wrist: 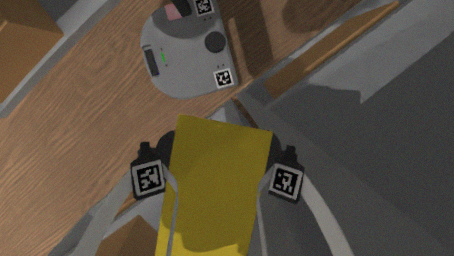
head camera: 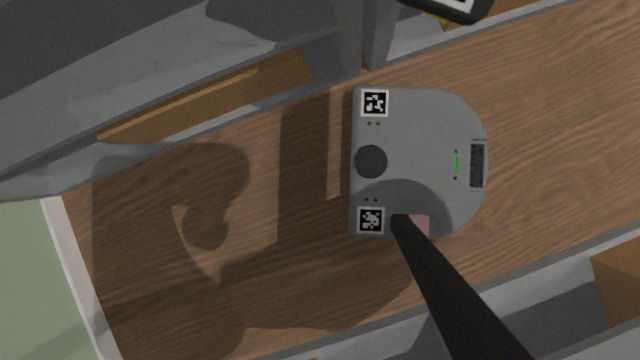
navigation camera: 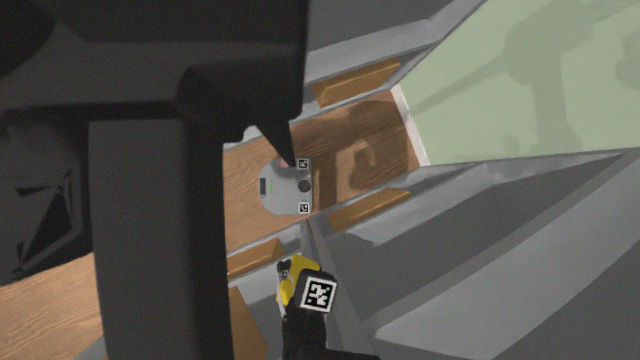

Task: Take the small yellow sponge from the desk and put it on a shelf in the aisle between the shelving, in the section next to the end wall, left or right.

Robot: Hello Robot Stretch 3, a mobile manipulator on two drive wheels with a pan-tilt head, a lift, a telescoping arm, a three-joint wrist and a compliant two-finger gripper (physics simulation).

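Frame: origin at the robot's base, x ahead, y left, z up, level; millimetres.
Where they show: gripper, fingertip midpoint: (navigation camera: 302,266); robot's base at its link origin: (head camera: 370,161) (navigation camera: 303,185).
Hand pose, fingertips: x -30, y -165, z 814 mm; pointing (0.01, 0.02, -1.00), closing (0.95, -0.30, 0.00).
Each offset is from my fingertips to the top centre of the thing. "pt": to the spot under its first point.
The yellow sponge {pt dx +10, dy +27, dz +36 mm} (navigation camera: 306,262) (wrist: 212,195) is between the two fingers of my gripper (wrist: 218,148), which is shut on it. In the head camera a sliver of the sponge {pt dx -8, dy +30, dz +3 mm} (head camera: 436,18) shows under the dark wrist part at the top edge. The gripper is beside my base, over the edge of the grey shelving (navigation camera: 440,300) (wrist: 390,175), near the upright between two sections. The section past that upright reaches the green end wall (head camera: 30,280) (navigation camera: 475,120). Whether the sponge touches the shelving cannot be told.
My base (head camera: 425,130) (navigation camera: 285,192) (wrist: 185,67) stands in the aisle, with a shelving upright close to its rear corner. Brown boxes (head camera: 230,102) (navigation camera: 370,210) (wrist: 325,50) lie low in the shelving. Across the aisle is another grey shelving row with a brown box (head camera: 620,280) (navigation camera: 357,82).
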